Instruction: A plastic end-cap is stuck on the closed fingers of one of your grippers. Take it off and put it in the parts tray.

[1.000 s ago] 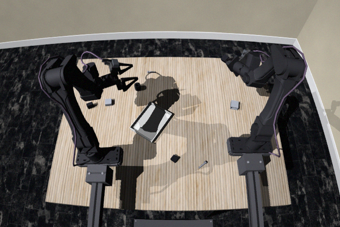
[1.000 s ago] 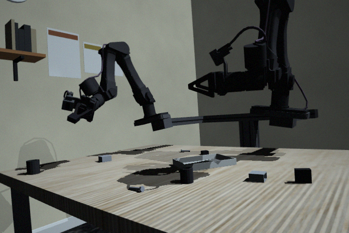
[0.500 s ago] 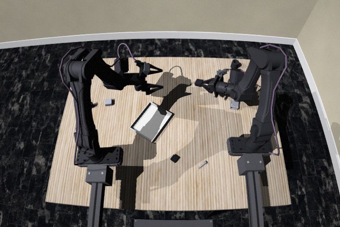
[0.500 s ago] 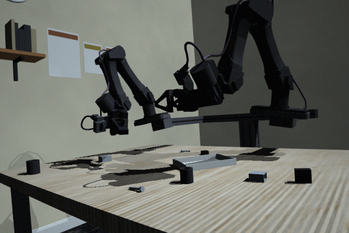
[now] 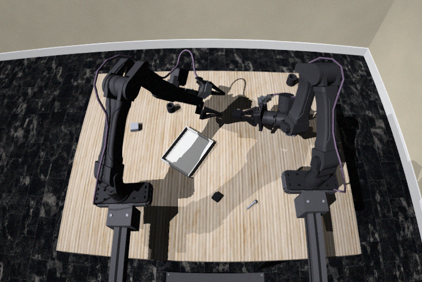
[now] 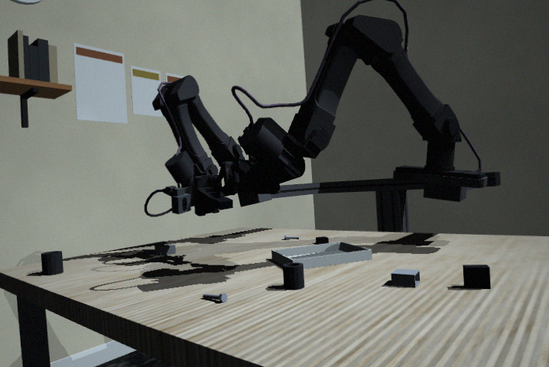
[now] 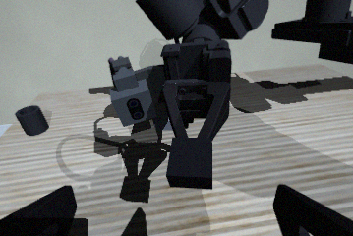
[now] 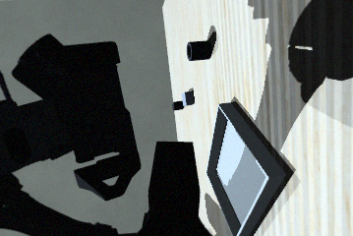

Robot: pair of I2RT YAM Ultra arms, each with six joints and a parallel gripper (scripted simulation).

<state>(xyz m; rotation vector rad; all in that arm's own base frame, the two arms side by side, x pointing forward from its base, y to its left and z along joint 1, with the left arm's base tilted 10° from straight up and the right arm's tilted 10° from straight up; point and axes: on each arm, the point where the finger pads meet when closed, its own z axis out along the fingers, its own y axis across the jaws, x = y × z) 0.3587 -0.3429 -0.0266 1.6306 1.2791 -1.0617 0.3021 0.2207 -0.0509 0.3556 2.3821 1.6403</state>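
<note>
My left gripper is now 170 mm above the grey parts tray, 150 mm to the right of it and 110 mm past it. From my left hand the other things lie so: black tube (220 mm to the left, 160 mm below, 110 mm ahead).
</note>
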